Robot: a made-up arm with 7 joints. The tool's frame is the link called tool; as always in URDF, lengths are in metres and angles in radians. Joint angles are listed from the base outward.
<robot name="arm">
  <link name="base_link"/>
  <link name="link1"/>
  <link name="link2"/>
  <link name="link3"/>
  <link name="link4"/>
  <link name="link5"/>
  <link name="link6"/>
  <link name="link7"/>
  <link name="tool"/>
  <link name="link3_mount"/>
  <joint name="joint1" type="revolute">
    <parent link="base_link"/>
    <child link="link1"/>
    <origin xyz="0 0 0.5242" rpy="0 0 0"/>
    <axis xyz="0 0 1"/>
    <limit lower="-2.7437" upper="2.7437"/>
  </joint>
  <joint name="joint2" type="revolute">
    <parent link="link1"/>
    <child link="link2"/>
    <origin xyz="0 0 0" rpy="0 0 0"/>
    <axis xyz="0 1 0"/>
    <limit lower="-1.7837" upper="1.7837"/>
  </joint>
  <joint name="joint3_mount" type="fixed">
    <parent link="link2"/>
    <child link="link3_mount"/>
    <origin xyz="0 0 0.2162" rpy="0 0 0"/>
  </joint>
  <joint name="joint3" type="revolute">
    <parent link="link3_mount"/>
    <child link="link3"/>
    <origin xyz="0 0 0.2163" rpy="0 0 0"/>
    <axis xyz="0 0 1"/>
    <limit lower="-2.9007" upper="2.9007"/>
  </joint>
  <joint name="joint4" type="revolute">
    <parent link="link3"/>
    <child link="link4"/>
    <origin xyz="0.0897 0 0" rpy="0 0 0"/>
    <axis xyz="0 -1 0"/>
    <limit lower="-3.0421" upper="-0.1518"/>
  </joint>
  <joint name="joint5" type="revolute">
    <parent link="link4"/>
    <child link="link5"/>
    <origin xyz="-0.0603 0 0.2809" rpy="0 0 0"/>
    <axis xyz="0 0 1"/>
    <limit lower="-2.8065" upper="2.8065"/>
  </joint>
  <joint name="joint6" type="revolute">
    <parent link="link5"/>
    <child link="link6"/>
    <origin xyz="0 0 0" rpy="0 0 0"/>
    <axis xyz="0 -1 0"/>
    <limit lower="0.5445" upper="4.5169"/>
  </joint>
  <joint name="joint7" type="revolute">
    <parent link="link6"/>
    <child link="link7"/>
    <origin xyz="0.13 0 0" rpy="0 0 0"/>
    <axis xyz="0 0 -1"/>
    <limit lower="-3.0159" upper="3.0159"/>
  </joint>
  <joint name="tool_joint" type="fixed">
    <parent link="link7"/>
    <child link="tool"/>
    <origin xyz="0 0 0" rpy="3.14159 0 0"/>
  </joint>
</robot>
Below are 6 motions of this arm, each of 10 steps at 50 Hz.
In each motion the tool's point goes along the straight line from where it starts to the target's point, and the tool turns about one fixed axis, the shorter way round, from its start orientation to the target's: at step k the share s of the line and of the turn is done. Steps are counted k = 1, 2, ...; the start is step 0. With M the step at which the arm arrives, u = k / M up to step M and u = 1 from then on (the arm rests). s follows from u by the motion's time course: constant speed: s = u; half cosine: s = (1 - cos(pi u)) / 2; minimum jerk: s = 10 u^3 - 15 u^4 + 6 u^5.
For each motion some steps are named. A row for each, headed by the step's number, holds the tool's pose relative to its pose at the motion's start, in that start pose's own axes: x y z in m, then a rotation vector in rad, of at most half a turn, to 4 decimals.
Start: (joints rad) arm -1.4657 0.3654 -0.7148 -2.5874 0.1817 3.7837 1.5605
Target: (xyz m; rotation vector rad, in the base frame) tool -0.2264 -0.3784 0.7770 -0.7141 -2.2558 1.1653
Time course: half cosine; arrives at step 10
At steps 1, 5, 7, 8, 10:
1: 0.0005 -0.0006 0.0003 0.0019 -0.0006 -0.0003
5: 0.0100 -0.0128 0.0071 0.0397 -0.0121 -0.0064
7: 0.0158 -0.0202 0.0112 0.0631 -0.0191 -0.0102
8: 0.0180 -0.0231 0.0128 0.0719 -0.0218 -0.0116
10: 0.0199 -0.0255 0.0142 0.0795 -0.0241 -0.0128

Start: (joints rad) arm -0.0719 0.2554 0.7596 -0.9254 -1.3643 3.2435 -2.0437
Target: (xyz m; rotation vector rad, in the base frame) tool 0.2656 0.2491 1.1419 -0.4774 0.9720 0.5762
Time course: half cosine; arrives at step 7
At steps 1, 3, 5, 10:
1: -0.0002 0.0005 -0.0003 -0.0035 -0.0013 0.0011
3: -0.0019 0.0039 -0.0024 -0.0276 -0.0100 0.0089
5: -0.0040 0.0081 -0.0050 -0.0577 -0.0209 0.0185
10: -0.0049 0.0100 -0.0061 -0.0711 -0.0257 0.0228

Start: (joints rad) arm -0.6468 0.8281 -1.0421 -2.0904 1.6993 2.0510 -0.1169
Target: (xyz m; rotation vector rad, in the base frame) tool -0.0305 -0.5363 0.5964 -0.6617 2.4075 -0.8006
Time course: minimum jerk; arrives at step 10
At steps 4, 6, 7, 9, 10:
4: 0.0073 0.0026 -0.0097 0.0566 -0.0222 0.0005
6: 0.0156 0.0057 -0.0208 0.1217 -0.0477 0.0010
7: 0.0191 0.0070 -0.0256 0.1492 -0.0585 0.0012
9: 0.0227 0.0082 -0.0303 0.1767 -0.0694 0.0015
10: 0.0229 0.0083 -0.0305 0.1782 -0.0700 0.0015

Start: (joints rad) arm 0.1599 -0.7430 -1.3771 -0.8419 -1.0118 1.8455 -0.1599
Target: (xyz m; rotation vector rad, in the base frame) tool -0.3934 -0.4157 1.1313 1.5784 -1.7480 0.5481
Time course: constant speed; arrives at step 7
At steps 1, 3, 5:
1: -0.0001 -0.0003 0.0040 0.0063 -0.0065 -0.0017
3: -0.0002 -0.0008 0.0121 0.0190 -0.0195 -0.0052
5: -0.0003 -0.0013 0.0202 0.0317 -0.0326 -0.0087

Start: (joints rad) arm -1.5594 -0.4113 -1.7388 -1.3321 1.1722 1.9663 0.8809
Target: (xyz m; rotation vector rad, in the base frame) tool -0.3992 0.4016 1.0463 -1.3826 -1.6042 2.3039
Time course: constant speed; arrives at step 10
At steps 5, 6, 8, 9, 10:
5: -0.0112 -0.0045 -0.0356 0.0361 0.0295 -0.0243
6: -0.0134 -0.0054 -0.0427 0.0433 0.0354 -0.0291
8: -0.0179 -0.0072 -0.0570 0.0578 0.0472 -0.0388
9: -0.0201 -0.0081 -0.0641 0.0650 0.0531 -0.0437
10: -0.0223 -0.0090 -0.0712 0.0722 0.0590 -0.0485

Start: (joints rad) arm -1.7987 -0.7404 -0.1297 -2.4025 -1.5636 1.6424 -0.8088
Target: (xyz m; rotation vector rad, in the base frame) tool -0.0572 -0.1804 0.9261 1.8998 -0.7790 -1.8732
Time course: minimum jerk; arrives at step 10
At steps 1, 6, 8, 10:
1: 0.0000 0.0000 -0.0002 -0.0011 0.0004 -0.0002
6: 0.0014 -0.0004 -0.0197 -0.0881 0.0300 -0.0199
8: 0.0019 -0.0006 -0.0273 -0.1216 0.0414 -0.0274
10: 0.0020 -0.0006 -0.0289 -0.1290 0.0440 -0.0291

